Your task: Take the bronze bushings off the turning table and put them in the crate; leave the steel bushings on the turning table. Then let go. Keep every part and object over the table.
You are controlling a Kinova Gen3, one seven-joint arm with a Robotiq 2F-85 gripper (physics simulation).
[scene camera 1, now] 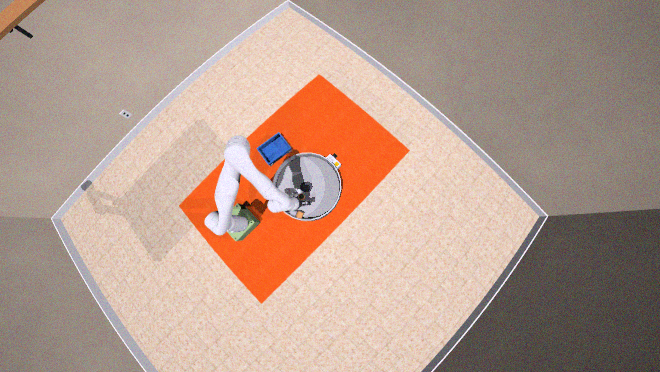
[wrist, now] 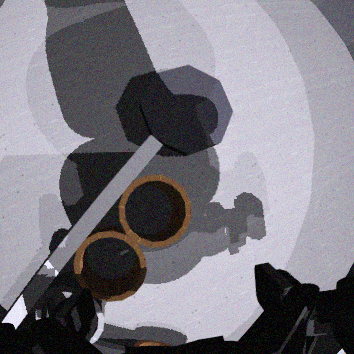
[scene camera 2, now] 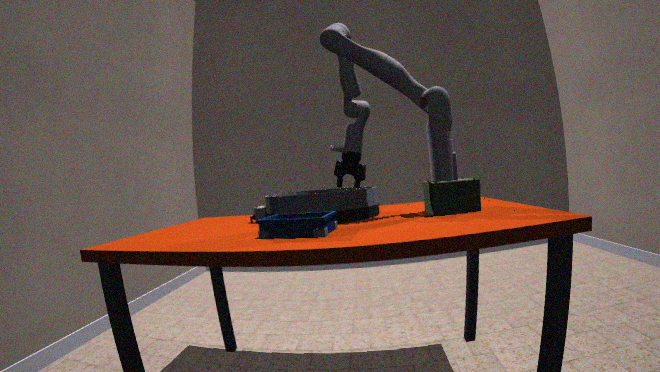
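Where they show: gripper, fingertip midpoint: (scene camera 1: pixel 301 203) (wrist: pixel 173 295); arm's base, link origin: (scene camera 1: pixel 240 223) (scene camera 2: pixel 444 180).
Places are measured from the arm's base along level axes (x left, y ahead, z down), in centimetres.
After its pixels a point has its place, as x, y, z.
Note:
The turning table (scene camera 1: pixel 327 187) @(-19.0, 54.2, 5.2) (scene camera 2: pixel 320 200) @(10.8, 42.0, 2.7) is a round grey dish with a raised wall. In the wrist view, two bronze bushings stand upright side by side, one (wrist: pixel 188 211) @(-14.0, 39.6, 1.5) nearer the hub and one (wrist: pixel 110 233) @(-11.7, 36.0, 1.5) nearer the left finger. Part of another bronze bushing (wrist: pixel 150 344) @(-19.0, 31.4, 4.9) shows at the bottom edge; it is orange near the dish wall (scene camera 1: pixel 300 214) @(-20.5, 30.7, 1.5) in scene camera 1. A steel bushing (wrist: pixel 99 325) @(-14.5, 31.6, 1.5) is mostly hidden behind the left finger. My gripper (scene camera 1: pixel 304 199) @(-16.2, 35.7, 0.7) (scene camera 2: pixel 348 185) @(-16.2, 35.7, 0.7) (wrist: pixel 173 295) @(-16.2, 35.7, 0.7) is open and empty, low over the dish. The blue crate (scene camera 1: pixel 275 149) @(25.5, 46.7, 10.0) (scene camera 2: pixel 285 227) @(31.9, 48.1, 7.7) stands beside the turning table; no bushing shows in it.
A dark octagonal hub (wrist: pixel 220 107) @(-11.7, 46.9, 4.4) (scene camera 1: pixel 306 186) @(-9.6, 45.0, 4.5) rises at the dish's middle. A straight grey bar (wrist: pixel 100 210) @(-10.6, 36.6, 0.5) runs from it past the bronze bushings. A small white box (scene camera 1: pixel 333 161) @(-9.3, 68.5, 4.8) with a yellow button sits outside the wall. The green arm base (scene camera 1: pixel 254 223) @(-5.0, 5.8, 2.7) (scene camera 2: pixel 452 196) @(11.1, -0.2, 4.9) stands on the orange table (scene camera 1: pixel 370 145) @(-17.1, 96.0, 10.5).

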